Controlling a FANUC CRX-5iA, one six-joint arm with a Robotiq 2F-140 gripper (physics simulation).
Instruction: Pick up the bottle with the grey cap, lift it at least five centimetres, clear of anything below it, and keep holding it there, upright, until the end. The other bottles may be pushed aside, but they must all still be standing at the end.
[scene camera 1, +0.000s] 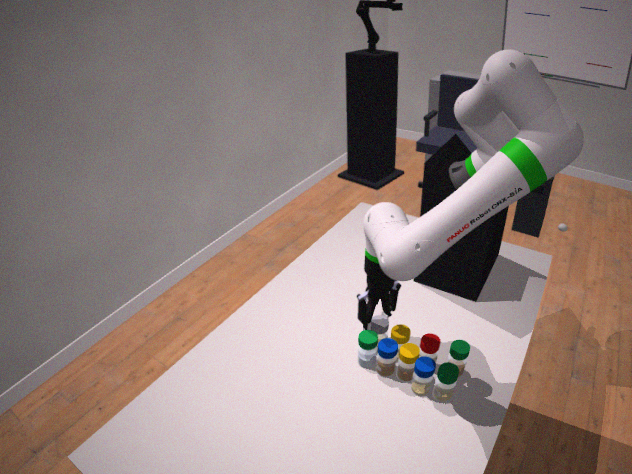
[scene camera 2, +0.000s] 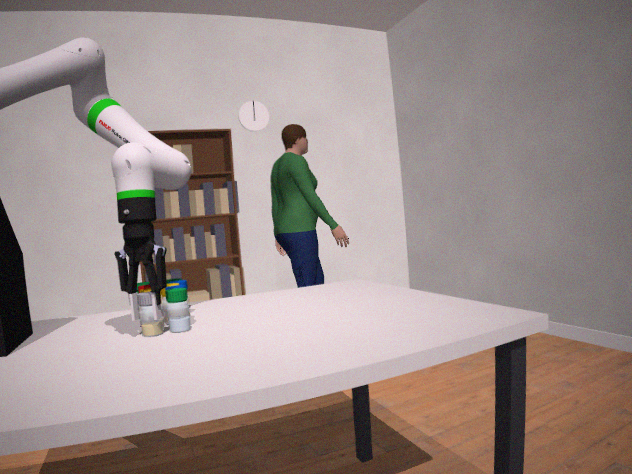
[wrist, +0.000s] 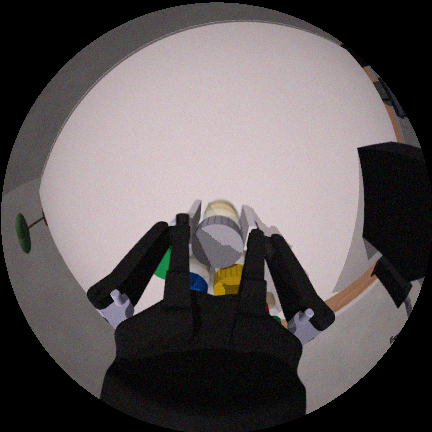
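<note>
The bottle with the grey cap stands upright at the end of the bottle group, its base on the table as far as scene camera 2 shows. My gripper points down and is shut on this bottle, one pale finger pad on each side. A green-capped bottle stands close beside it. A yellow-capped bottle and a blue-capped bottle also stand near. In scene camera 1 the fingers partly hide the grey-capped bottle.
Further bottles stand upright beyond these: a yellow-capped one, a red-capped one, a blue-capped one and two green-capped ones, one nearer the camera and one behind. The white table bears them.
</note>
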